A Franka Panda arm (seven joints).
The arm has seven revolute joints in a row. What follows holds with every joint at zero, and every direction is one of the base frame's.
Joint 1 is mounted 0.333 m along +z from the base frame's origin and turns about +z.
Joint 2 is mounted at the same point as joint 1 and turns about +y.
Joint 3 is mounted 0.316 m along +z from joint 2 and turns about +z.
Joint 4 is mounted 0.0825 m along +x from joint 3 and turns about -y.
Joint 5 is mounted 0.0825 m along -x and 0.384 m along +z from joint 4 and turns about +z.
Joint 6 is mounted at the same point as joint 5 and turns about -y.
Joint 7 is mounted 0.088 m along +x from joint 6 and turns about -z.
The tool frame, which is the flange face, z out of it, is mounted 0.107 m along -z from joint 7; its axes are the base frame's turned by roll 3.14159, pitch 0 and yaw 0 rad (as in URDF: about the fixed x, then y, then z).
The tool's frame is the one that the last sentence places.
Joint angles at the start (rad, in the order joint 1, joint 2, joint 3, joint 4, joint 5, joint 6, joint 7):
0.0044, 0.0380, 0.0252, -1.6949, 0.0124, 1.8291, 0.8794
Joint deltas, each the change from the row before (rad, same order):
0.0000, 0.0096, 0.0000, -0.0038, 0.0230, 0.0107, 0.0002
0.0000, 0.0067, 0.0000, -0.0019, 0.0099, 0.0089, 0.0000
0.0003, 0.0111, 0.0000, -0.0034, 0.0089, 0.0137, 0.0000
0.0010, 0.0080, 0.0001, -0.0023, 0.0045, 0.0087, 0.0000
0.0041, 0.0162, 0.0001, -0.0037, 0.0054, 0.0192, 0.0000
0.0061, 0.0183, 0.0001, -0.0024, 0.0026, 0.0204, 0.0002
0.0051, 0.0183, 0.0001, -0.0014, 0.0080, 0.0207, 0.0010
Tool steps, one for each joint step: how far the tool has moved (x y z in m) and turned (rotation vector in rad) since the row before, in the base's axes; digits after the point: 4 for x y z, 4 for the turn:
0.0029, 0.0019, -0.0064, 0.0228, 0.0034, -0.0043
0.0022, 0.0008, -0.0040, 0.0098, 0.0000, -0.0021
0.0035, 0.0008, -0.0069, 0.0089, 0.0011, -0.0021
0.0023, 0.0010, -0.0050, 0.0045, 0.0018, -0.0003
0.0048, 0.0029, -0.0096, 0.0054, 0.0009, 0.0018
0.0052, 0.0039, -0.0102, 0.0027, 0.0005, 0.0040
0.0051, 0.0037, -0.0098, 0.0080, -0.0005, 0.0007

